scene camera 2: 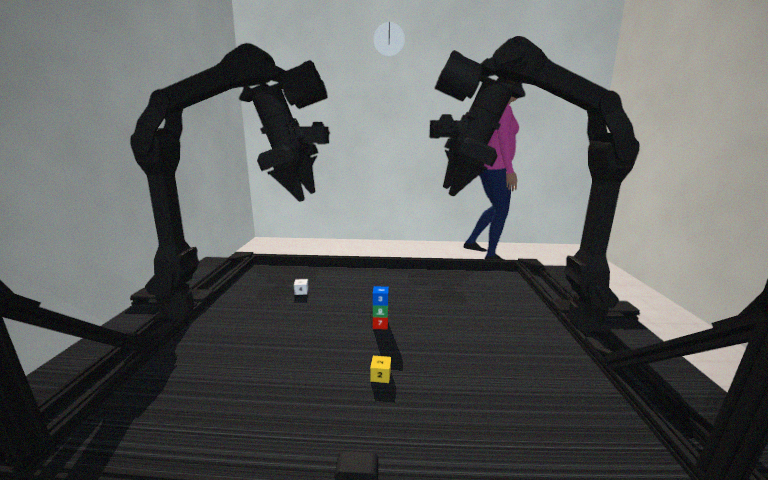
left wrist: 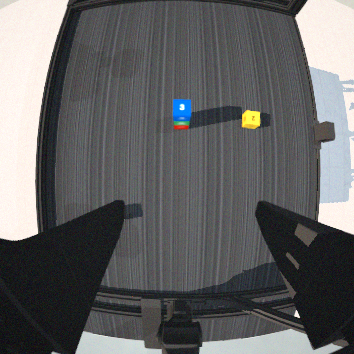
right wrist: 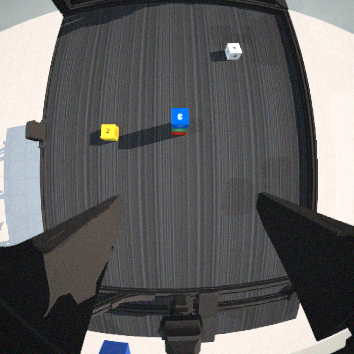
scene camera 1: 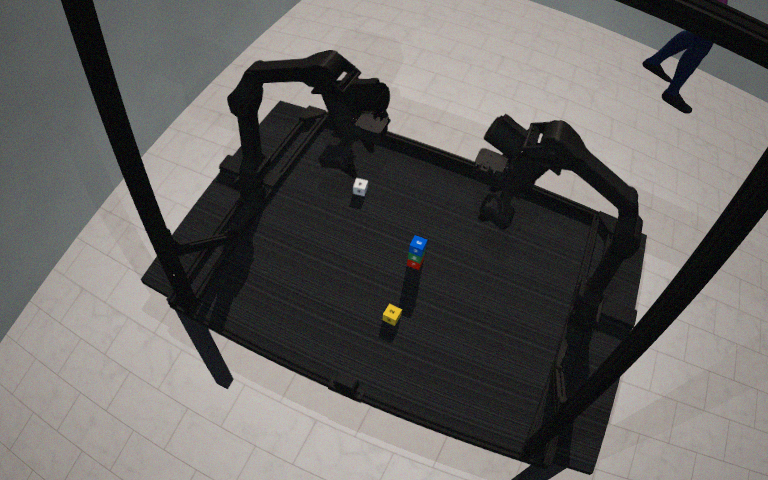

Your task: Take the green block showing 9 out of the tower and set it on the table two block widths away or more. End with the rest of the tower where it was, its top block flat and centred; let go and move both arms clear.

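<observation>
The tower stands upright near the middle of the table. Its green block is in the middle, between the blue block marked 3 on top and the red block marked 7 at the bottom. The blue block looks flat and centred. My left gripper is open and empty, high above the table and left of the tower in scene camera 2. My right gripper is open and empty, high on the right.
A yellow block marked 2 stands in front of the tower in scene camera 2. A white block marked 4 stands behind and left of it. Dark rails edge the table.
</observation>
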